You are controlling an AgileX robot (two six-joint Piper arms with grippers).
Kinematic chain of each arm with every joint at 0, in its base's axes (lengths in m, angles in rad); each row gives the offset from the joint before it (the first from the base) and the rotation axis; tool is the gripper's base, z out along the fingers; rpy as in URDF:
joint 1: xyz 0 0 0.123 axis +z
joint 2: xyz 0 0 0 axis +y
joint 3: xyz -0.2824 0 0.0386 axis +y
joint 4: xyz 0.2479 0 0.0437 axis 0.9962 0 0.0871
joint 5: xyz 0 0 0 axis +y
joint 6: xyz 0.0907 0 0.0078 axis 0.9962 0 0.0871
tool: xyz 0 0 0 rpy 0 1.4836 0
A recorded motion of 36 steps. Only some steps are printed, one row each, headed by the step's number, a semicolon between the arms.
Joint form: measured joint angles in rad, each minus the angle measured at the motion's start. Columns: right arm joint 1, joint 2, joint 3, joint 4, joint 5, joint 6; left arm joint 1, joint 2, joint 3, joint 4, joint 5, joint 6.
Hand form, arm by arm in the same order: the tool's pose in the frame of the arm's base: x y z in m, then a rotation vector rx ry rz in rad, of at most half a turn. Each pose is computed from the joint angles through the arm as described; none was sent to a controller.
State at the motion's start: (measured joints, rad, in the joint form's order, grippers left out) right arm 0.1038 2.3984 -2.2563 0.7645 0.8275 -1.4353; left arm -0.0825 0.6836 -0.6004 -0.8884 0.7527 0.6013
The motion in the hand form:
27: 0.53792 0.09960 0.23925 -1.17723 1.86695 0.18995; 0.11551 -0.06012 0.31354 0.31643 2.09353 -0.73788
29: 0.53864 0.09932 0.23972 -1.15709 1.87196 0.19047; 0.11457 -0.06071 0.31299 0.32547 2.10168 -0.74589
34: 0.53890 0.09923 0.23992 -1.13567 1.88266 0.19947; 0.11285 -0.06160 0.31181 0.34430 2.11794 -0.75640
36: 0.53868 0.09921 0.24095 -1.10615 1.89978 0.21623; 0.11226 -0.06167 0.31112 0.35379 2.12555 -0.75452
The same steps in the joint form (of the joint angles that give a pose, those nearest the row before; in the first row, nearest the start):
27: 0.0000 0.0018 0.0001 -0.0527 -0.0125 0.1037; 0.0000 0.0000 0.0000 0.0000 0.0401 0.0000
29: 0.0000 0.0018 0.0000 -0.0518 -0.0224 0.1171; 0.0000 0.0000 0.0000 0.0000 0.0537 0.0000
34: 0.0000 0.0018 0.0000 -0.0510 -0.0260 0.1369; 0.0000 0.0000 0.0000 0.0040 0.0785 0.0000
36: 0.0000 -0.0001 0.0000 -0.0510 -0.0260 0.1685; 0.0001 0.0000 0.0000 0.0105 0.0872 0.0001

